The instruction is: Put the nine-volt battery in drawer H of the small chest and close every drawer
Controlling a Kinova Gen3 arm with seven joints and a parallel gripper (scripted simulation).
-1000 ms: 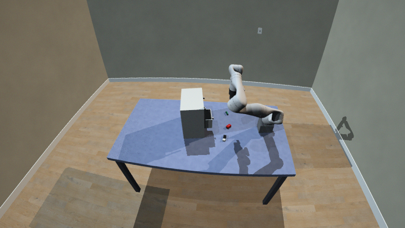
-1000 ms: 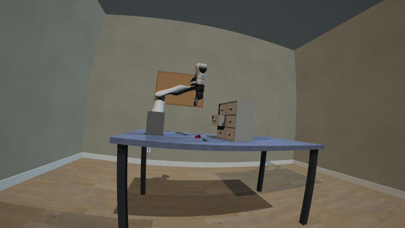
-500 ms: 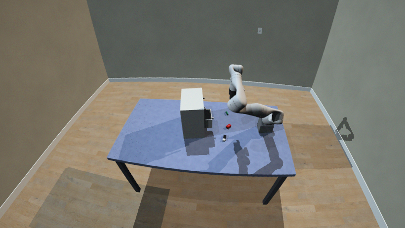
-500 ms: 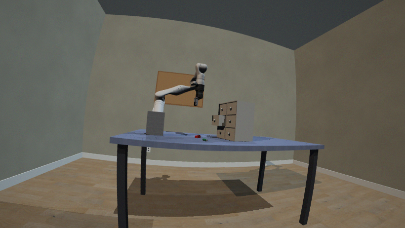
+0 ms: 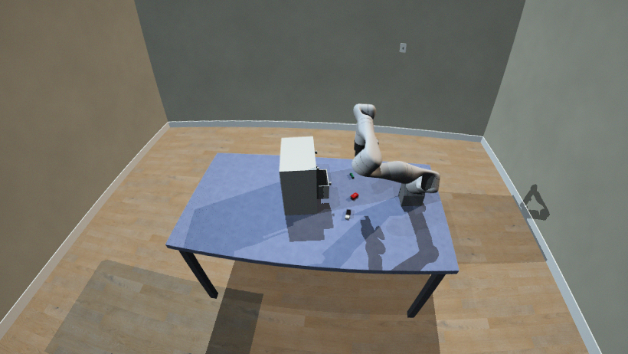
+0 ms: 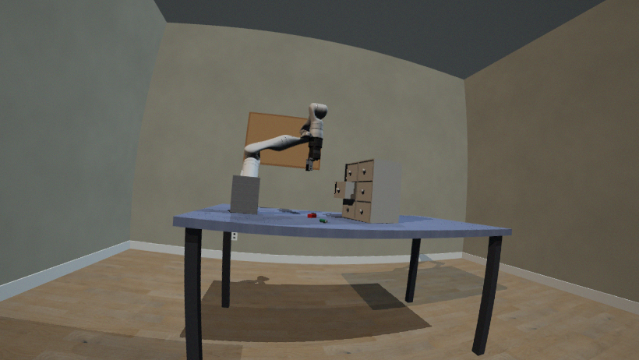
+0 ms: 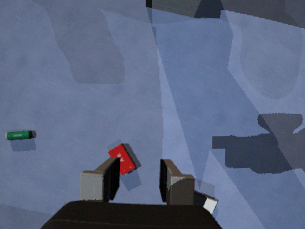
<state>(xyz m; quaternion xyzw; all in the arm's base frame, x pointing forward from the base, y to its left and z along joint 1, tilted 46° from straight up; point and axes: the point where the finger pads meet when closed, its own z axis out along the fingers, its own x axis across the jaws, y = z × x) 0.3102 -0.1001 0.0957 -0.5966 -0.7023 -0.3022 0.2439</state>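
The nine-volt battery is 250 mm below my hand, 40 mm ahead of it and 20 mm to the right of it.
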